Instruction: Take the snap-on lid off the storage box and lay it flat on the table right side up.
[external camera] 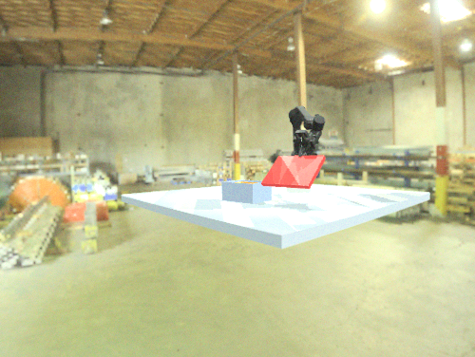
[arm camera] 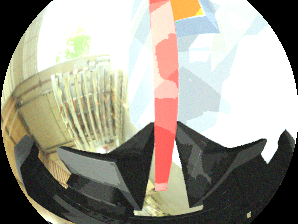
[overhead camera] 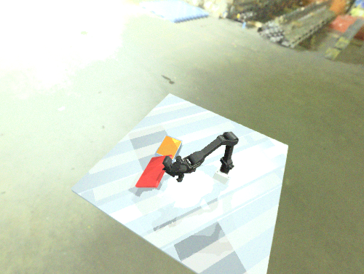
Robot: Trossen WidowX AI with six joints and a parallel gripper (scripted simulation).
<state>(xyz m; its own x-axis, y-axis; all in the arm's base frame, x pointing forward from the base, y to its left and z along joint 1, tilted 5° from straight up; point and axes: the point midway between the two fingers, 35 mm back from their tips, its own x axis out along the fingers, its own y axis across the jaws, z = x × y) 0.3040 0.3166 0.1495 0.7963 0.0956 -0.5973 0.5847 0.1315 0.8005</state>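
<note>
Now: the red lid 60 mm ahead of my gripper tip, 10 mm to the left of it and 50 mm below it. Also, from my gripper tip: storage box: 110 mm ahead, 260 mm to the right, 160 mm below.
</note>
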